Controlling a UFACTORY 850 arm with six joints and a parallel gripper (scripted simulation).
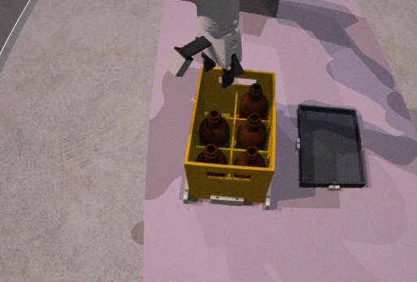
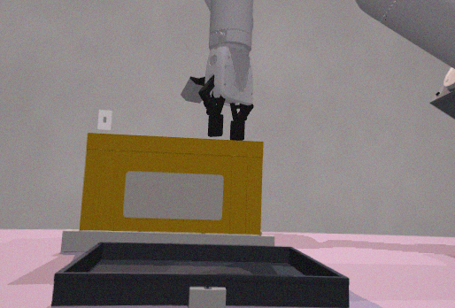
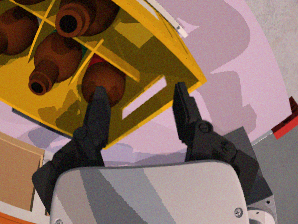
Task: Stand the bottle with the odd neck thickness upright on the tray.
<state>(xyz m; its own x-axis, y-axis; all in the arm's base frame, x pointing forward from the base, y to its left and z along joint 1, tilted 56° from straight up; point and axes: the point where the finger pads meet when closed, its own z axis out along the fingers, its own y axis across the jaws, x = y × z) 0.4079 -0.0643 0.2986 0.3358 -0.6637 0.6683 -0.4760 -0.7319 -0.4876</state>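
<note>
My hand is 120 mm above the bottle, 90 mm to the right of it and 10 mm short of it. Round my hand: tray 310 mm to the left, 200 mm below, 100 mm ahead; then yellow crate 130 mm below, 90 mm ahead, 30 mm to the left.
</note>
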